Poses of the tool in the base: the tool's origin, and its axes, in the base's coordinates. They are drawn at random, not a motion.
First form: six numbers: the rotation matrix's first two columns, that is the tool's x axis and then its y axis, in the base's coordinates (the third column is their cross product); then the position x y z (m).
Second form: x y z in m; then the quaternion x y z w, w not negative. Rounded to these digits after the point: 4 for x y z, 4 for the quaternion.
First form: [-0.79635 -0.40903 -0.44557 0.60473 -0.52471 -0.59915 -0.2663 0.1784 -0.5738]
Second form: [-0.2663 0.1784 -0.5738 0.1257 0.3894 -0.8640 0.2933]
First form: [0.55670 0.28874 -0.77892 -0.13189 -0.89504 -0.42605 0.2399 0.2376 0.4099]
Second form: [0.2399 0.2376 0.4099 -0.8532 -0.0460 0.4685 0.2244]
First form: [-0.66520 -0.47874 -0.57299 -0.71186 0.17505 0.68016 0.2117 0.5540 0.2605]
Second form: [0.2117 0.5540 0.2605 -0.3927 0.7579 0.5082 0.1147]
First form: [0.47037 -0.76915 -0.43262 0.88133 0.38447 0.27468 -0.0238 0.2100 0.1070]
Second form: [-0.0238 0.2100 0.1070 0.2383 0.1177 -0.5010 0.8236]
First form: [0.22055 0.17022 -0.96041 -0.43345 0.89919 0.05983 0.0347 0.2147 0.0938]
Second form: [0.0347 0.2147 0.0938 -0.1110 0.5930 0.1952 0.7733]
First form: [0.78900 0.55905 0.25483 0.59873 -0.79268 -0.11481 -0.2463 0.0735 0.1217]
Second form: [-0.2463 0.0735 0.1217 -0.9410 -0.3076 -0.1043 0.0951]
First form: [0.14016 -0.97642 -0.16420 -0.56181 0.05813 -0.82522 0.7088 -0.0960 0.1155]
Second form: [0.7088 -0.0960 0.1155 -0.6369 0.6038 -0.2556 0.4055]
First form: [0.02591 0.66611 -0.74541 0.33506 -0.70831 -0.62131 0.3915 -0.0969 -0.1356]
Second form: [0.3915 -0.0969 -0.1356 -0.7028 -0.3561 0.6002 0.1379]
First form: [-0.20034 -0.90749 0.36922 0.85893 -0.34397 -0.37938 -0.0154 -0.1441 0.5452]
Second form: [-0.0154 -0.1441 0.5452 -0.2717 0.0447 -0.7734 0.5710]
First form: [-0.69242 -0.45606 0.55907 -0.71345 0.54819 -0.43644 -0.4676 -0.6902 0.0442]
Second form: [-0.4676 -0.6902 0.0442 0.3407 -0.8581 0.3314 0.1942]
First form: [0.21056 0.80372 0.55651 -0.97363 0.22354 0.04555 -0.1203 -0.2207 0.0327]
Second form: [-0.1203 -0.2207 0.0327 0.1984 -0.2141 0.5907 0.7523]
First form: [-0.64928 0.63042 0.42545 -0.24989 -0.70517 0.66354 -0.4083 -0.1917 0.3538]
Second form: [-0.4083 -0.1917 0.3538 0.3319 0.2867 0.8617 0.2554]
